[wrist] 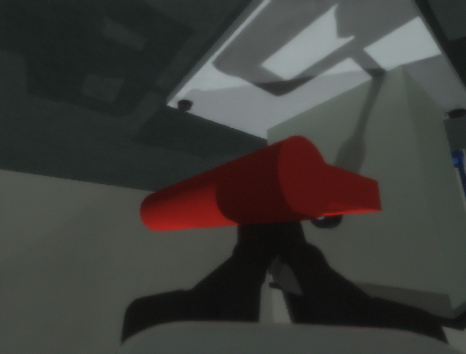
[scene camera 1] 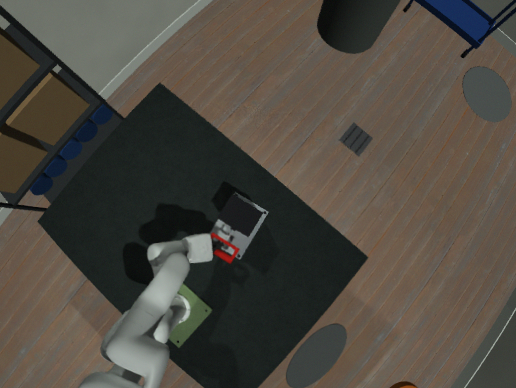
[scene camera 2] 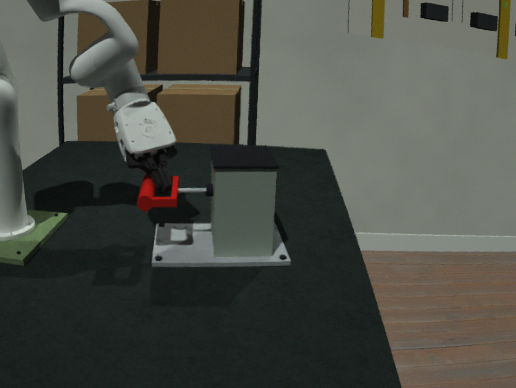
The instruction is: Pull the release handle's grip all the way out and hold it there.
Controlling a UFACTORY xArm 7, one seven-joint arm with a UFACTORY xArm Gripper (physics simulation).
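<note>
The red release handle [scene camera 1: 224, 256] [scene camera 2: 146, 194] [wrist: 240, 185] is a loop with a thick round grip bar. A thin metal rod [scene camera 2: 192, 190] joins it to the pale green housing [scene camera 2: 243, 212] [wrist: 400, 150] with a black top. A length of rod shows between the loop and the housing's dark collar. The housing stands on a light grey base plate [scene camera 2: 222, 261] [wrist: 225, 106]. My gripper [scene camera 2: 164, 189] [wrist: 270, 231] is shut and empty. Its fingertips reach down into the loop, behind the grip bar, on its housing side. The tips are partly hidden by the bar in the wrist view.
The unit stands on a dark table [scene camera 1: 300, 240] [scene camera 2: 300, 325]. A green mounting plate [scene camera 1: 198, 311] [scene camera 2: 45, 231] lies under the arm's base. A rack [scene camera 2: 254, 100] with cardboard boxes [scene camera 2: 200, 37] stands behind the table. A dark bin [scene camera 1: 355, 25] stands on the floor.
</note>
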